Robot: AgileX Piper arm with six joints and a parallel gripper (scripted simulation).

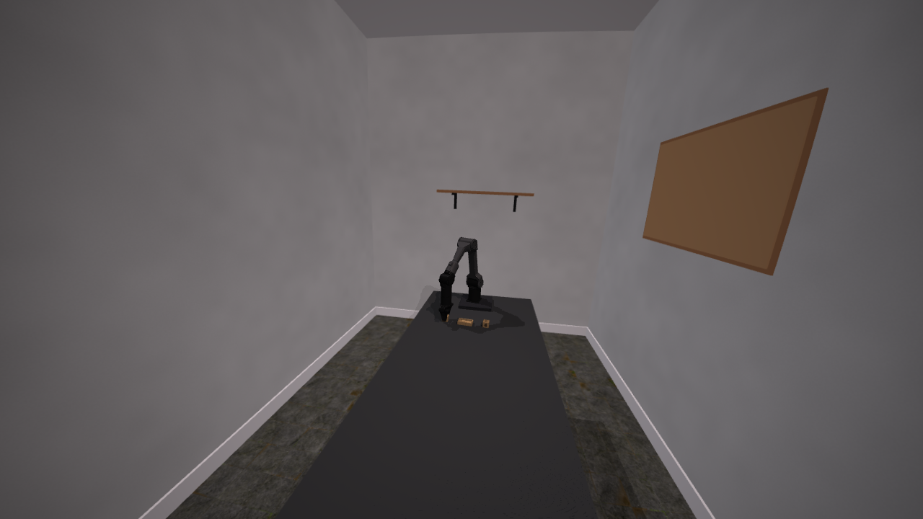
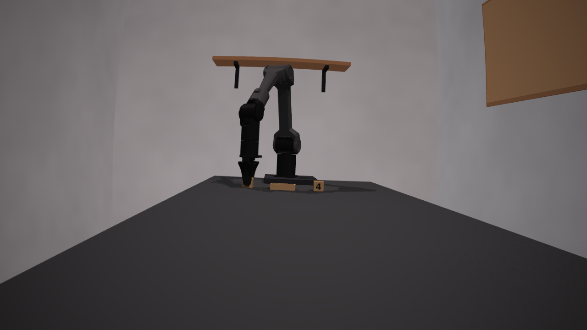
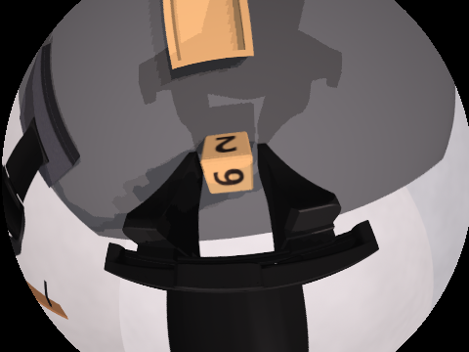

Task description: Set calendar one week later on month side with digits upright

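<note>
Right now the wooden cube is 3 cm behind my hand and 22 cm to the left of it. The rest, counted from my hand: wooden tray (1 cm behind, 11 cm to the left, 1 cm below).
</note>
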